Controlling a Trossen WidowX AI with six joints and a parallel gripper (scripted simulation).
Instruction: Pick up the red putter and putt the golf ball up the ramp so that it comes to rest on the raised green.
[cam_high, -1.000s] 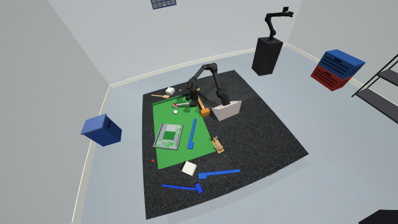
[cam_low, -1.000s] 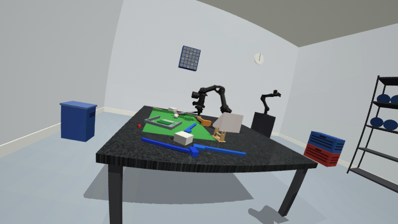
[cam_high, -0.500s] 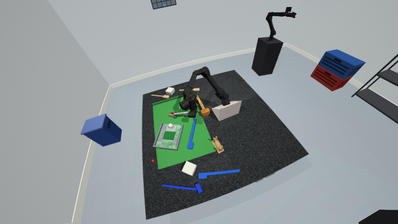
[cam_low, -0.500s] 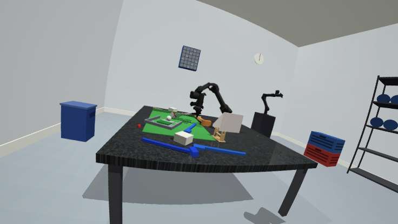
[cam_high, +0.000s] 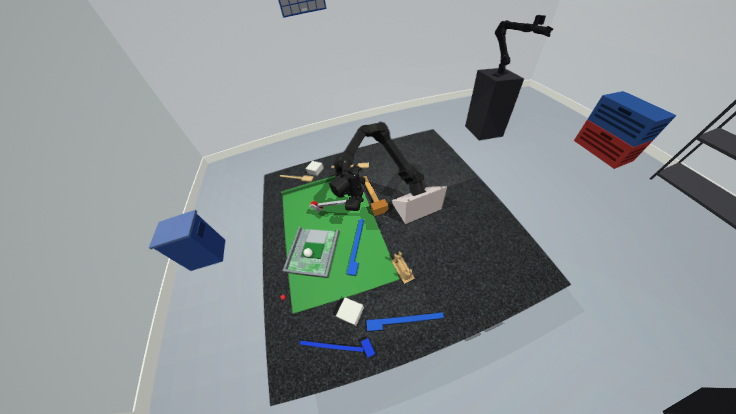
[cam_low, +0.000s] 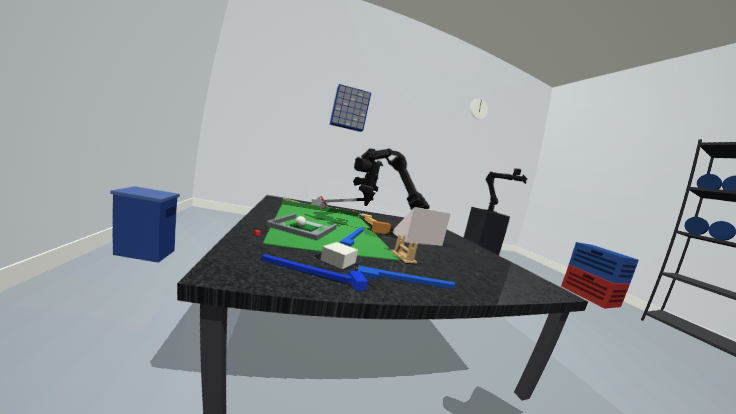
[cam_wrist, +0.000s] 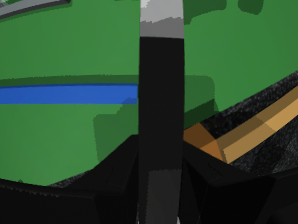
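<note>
Now: gripper tip 110 mm short of the red putter and 40 mm to the left of it. Also, from my gripper tip: white golf ball 280 mm ahead, 140 mm to the left, 100 mm below; then wooden stand 320 mm to the left, 130 mm behind, 90 mm below.
</note>
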